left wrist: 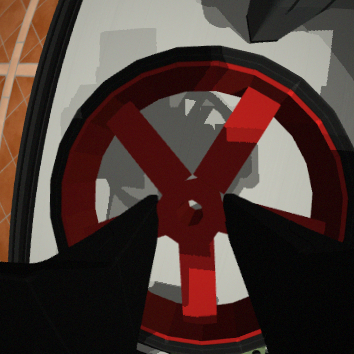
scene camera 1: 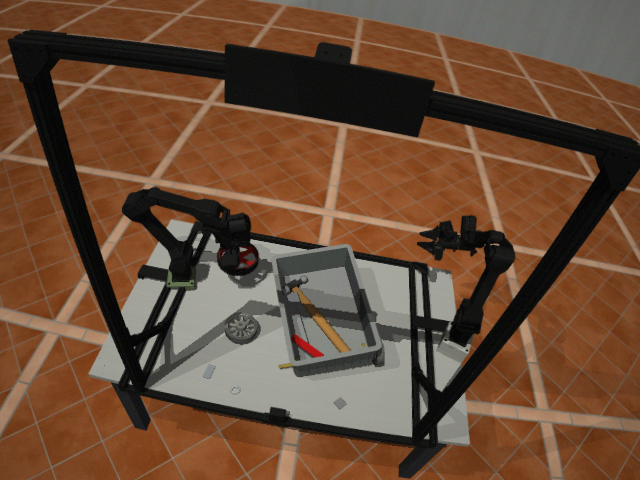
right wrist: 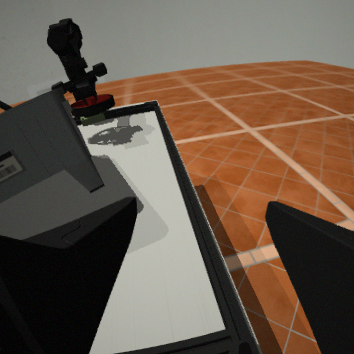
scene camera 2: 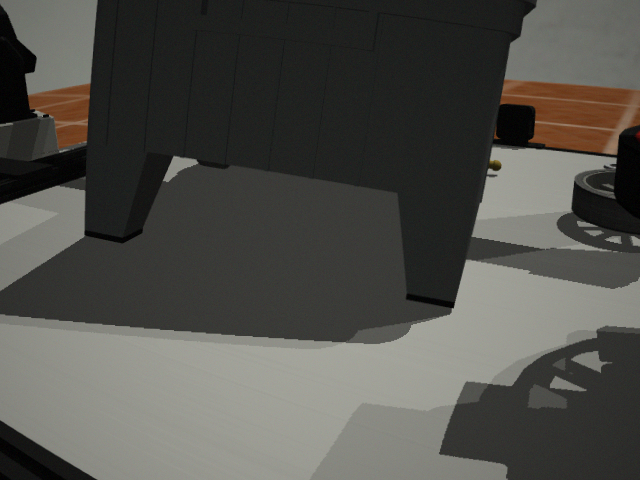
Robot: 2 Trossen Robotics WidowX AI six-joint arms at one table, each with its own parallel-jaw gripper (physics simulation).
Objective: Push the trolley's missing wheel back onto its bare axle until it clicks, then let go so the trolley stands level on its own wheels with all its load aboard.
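Where they show: left gripper, fingertip midpoint: [left wrist: 190,202] [scene camera 1: 238,255] [right wrist: 91,102]; right gripper, fingertip midpoint: [scene camera 1: 418,238] [right wrist: 201,207]; left arm's base, origin of the base link: [scene camera 1: 181,275]; right arm's base, origin of the base link: [scene camera 1: 459,336] [scene camera 2: 10,119].
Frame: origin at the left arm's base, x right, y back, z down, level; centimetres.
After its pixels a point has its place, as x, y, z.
The grey trolley [scene camera 1: 315,258] @[5.5, -47.9, -14.3] [scene camera 2: 310,103] @[4.8, -45.0, -9.7] [right wrist: 35,135] @[10.1, -60.0, -13.7] stands tilted on the table, a small dark wheel [scene camera 1: 379,356] @[40.8, -65.1, -5.6] at its near right corner. A bare brass axle [scene camera 1: 284,366] @[38.6, -35.2, 1.2] [scene camera 2: 496,165] @[37.7, -33.9, 1.6] sticks out at its near left corner. A hammer [scene camera 1: 323,320] @[26.1, -48.9, -6.1] and a red-handled tool [scene camera 1: 307,346] @[34.8, -42.6, -4.3] lie inside. My left gripper [left wrist: 190,202] @[-1.2, -21.3, -8.9] is shut on the hub of the red wheel with black tyre [scene camera 1: 252,267] @[4.4, -26.1, -8.8] [left wrist: 252,112] @[1.9, -25.5, -8.2] [right wrist: 94,103] @[-1.9, -22.2, -8.4] and holds it flat above the table, left of the trolley. My right gripper [scene camera 1: 419,239] @[-2.6, -89.0, -15.9] [right wrist: 201,207] @[-2.6, -89.0, -15.9] is open and empty, raised beyond the trolley's far right side.
A grey spoked wheel [scene camera 1: 241,328] @[25.1, -21.8, -1.5] [scene camera 2: 594,201] @[20.0, -25.9, -0.3] lies left of the trolley. A small grey plate [scene camera 1: 208,370] @[38.1, -10.9, 2.6], a thin ring [scene camera 1: 235,390] @[46.1, -19.3, 2.4] and a grey square [scene camera 1: 339,403] @[52.1, -51.3, 2.5] lie nearer the front edge. A black frame [scene camera 1: 67,206] @[44.4, 10.5, -70.9] rises around the table.
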